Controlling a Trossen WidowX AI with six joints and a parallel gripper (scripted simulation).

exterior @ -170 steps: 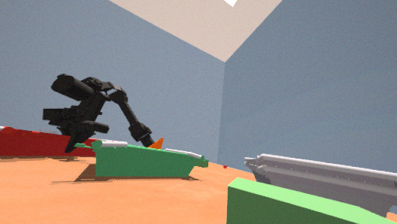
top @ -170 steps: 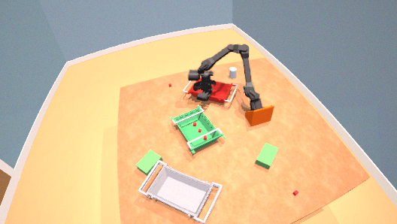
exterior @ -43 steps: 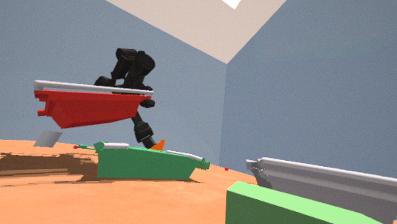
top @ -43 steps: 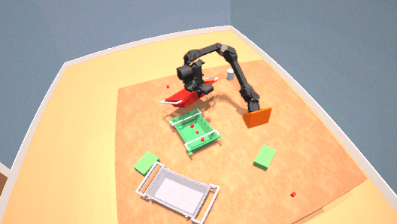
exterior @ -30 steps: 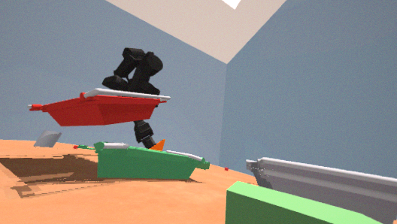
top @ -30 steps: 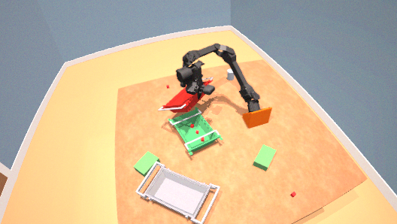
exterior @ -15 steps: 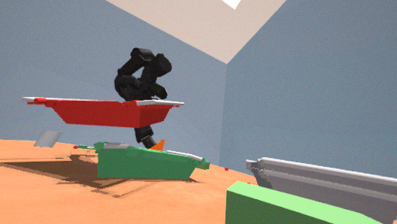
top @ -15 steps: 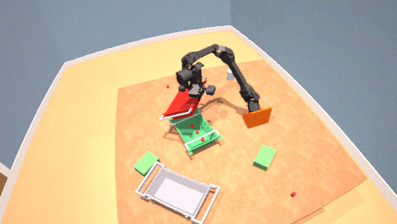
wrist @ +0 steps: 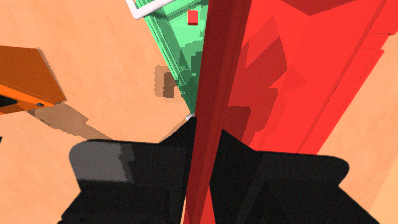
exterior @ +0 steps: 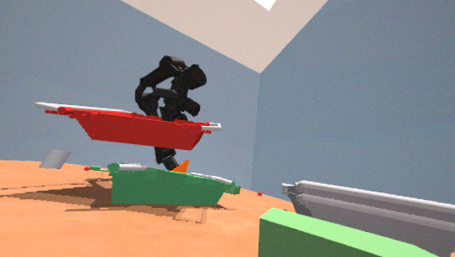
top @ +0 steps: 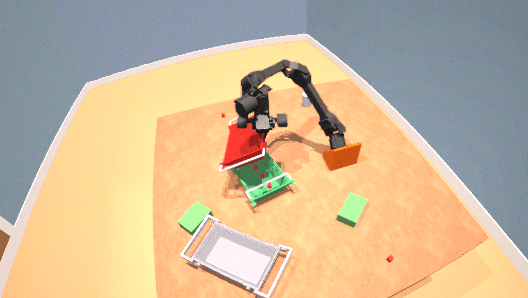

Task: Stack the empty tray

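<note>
My gripper tip is now 70 mm short of the red tray, 30 mm to the left of it and 10 mm below it.
</note>
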